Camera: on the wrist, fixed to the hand. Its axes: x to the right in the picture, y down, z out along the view.
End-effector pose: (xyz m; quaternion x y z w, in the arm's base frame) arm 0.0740 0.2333 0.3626 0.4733 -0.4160 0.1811 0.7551
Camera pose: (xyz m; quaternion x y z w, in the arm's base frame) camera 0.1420 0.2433 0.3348 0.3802 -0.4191 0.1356 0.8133
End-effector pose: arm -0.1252 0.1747 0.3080 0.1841 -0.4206 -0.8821 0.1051
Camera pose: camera -0.1232 0.1721 0.2339 0.1876 -0.3115 -0.9226 0.1290
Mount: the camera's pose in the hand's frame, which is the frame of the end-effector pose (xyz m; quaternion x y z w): 0.0166 -0.0562 -0.0455 -0.1173 0.0172 -0.0047 0.9929
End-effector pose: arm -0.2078 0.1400 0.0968 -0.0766 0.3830 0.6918 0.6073
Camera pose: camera -0.1778 0.1229 0.0311 -0.1610 0.3092 0.7277 0.5907
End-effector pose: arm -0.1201 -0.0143 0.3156 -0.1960 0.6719 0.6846 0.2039
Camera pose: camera -0.1038 -0.0587 0.2585 -0.2335 0.5894 0.7542 0.1711
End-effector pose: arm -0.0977 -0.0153 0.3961 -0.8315 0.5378 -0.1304 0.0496
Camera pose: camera -0.0540 -0.0043 0.4551 0.8317 -0.5462 0.0809 0.0581
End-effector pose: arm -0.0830 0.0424 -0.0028 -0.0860 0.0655 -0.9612 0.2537
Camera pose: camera -0.1330 0.0863 -0.0355 -0.0989 0.1818 -0.9494 0.2362
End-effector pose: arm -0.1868 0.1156 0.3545 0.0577 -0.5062 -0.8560 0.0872
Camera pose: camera -0.1996 0.0997 0.2832 0.0642 -0.4005 -0.9088 0.0980
